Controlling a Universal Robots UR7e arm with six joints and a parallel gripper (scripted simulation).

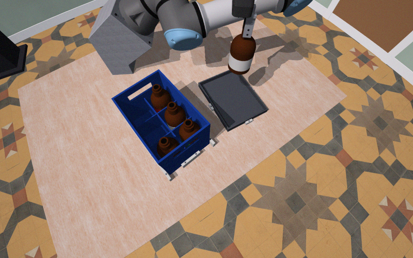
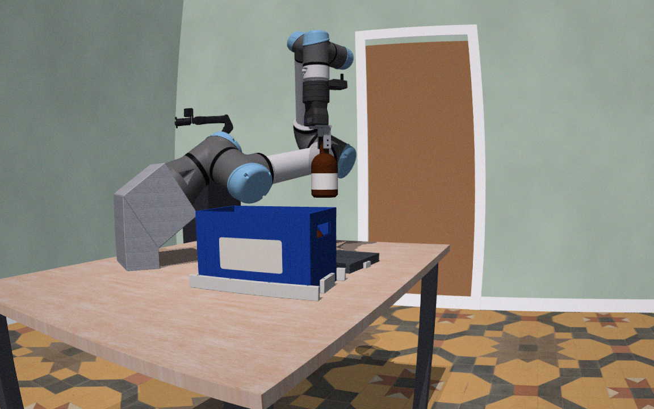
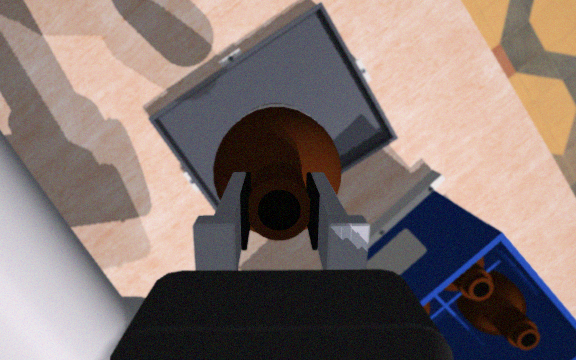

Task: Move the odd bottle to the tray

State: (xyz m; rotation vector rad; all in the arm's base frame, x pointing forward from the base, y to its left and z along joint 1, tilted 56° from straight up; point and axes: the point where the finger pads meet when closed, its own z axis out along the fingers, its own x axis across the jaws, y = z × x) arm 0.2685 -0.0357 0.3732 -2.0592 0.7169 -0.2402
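My gripper is now 330 mm above the dark tray. From my hand the other things lie so: glass bottle: 40 mm behind, 280 mm to the right, 250 mm below; then blue crate: 60 mm ahead, 290 mm to the right, 260 mm below.
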